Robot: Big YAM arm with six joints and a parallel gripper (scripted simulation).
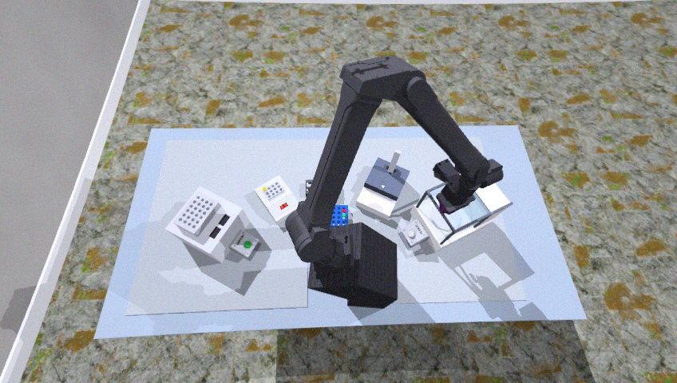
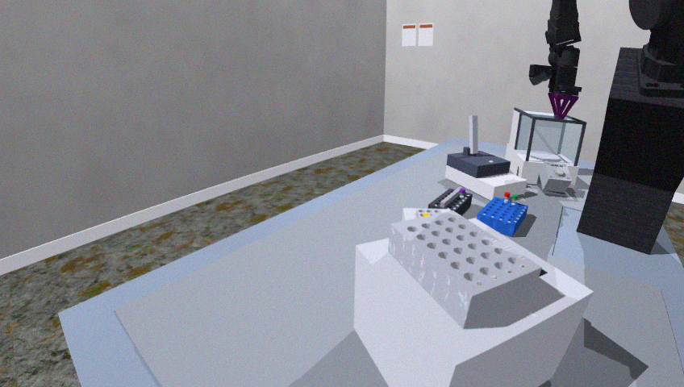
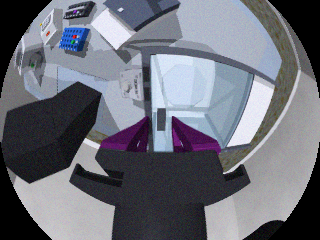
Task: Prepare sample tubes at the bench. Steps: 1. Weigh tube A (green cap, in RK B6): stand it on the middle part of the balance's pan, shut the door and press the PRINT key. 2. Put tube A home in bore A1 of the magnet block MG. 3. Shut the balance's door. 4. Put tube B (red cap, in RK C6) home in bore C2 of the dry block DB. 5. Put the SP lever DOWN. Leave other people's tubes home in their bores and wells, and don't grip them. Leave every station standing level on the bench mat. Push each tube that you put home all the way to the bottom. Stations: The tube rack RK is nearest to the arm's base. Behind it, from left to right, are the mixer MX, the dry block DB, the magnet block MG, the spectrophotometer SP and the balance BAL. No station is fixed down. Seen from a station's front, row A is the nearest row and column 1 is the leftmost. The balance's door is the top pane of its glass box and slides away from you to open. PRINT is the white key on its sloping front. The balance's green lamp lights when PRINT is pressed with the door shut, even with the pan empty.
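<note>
The balance door is 1 cm ahead of my hand, 3 cm to the right of it and 1 cm below it. The rest, counted from my hand: white print key 3 cm behind, 8 cm to the left, 15 cm below; SP lever 23 cm ahead, 13 cm to the left, 8 cm below; round pan 3 cm ahead, 5 cm to the right, 14 cm below.
</note>
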